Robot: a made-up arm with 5 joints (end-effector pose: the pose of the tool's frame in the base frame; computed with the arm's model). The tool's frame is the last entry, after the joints.
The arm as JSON. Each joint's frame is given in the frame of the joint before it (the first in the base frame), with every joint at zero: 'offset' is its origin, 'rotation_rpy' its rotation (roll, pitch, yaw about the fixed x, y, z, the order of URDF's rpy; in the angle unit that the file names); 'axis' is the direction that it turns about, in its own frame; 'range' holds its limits. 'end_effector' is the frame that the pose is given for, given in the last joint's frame.
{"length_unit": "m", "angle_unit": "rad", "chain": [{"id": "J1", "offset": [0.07, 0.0, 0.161], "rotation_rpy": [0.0, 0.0, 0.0], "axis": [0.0, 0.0, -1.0], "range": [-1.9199, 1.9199]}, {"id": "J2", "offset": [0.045, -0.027, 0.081], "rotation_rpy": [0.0, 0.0, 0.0], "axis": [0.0, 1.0, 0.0], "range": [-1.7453, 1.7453]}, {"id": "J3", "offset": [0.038, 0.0, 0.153], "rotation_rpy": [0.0, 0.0, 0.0], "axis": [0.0, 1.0, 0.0], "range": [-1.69, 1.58]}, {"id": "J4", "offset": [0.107, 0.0, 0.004], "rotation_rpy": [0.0, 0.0, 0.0], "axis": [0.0, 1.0, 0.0], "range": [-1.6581, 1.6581]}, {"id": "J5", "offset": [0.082, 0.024, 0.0], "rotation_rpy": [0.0, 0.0, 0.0], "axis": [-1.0, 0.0, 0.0], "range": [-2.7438, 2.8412]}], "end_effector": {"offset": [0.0, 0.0, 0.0], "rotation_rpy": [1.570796, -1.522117, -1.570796]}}
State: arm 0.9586 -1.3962 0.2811 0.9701 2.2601
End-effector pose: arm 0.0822 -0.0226 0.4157 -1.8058 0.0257 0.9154
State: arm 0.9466 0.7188 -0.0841 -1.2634 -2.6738
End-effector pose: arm 0.2600 -0.2689 0.3201 -2.0220 1.6447 1.2815
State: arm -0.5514 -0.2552 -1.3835 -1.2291 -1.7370
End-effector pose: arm 0.0315 -0.0272 0.5283 -1.7794 0.7570 -0.8481
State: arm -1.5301 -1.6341 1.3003 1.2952 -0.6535
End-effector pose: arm 0.0745 0.0365 0.2418 0.5630 -0.2752 0.8016
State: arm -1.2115 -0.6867 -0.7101 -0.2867 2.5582
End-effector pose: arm 0.0667 -0.0172 0.5720 -1.8766 -2.4736 -0.1679
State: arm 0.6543 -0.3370 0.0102 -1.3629 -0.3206
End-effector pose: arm 0.1639 -0.0758 0.5185 0.4313 3.0059 -0.0885
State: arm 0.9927 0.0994 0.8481 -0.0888 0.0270
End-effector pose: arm 0.1862 -0.1836 0.2439 -0.3465 -0.6566 -0.9697
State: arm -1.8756 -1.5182 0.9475 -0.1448 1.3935
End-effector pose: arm 0.0597 0.0429 0.4030 -0.7421 2.7303 -1.2885
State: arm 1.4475 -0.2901 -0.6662 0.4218 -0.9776
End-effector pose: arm 0.0875 -0.1657 0.5310 -0.5182 -2.4240 -1.3351
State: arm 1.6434 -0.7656 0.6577 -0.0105 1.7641
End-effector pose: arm 0.0559 -0.1531 0.4038 -1.6795 0.1831 0.0540
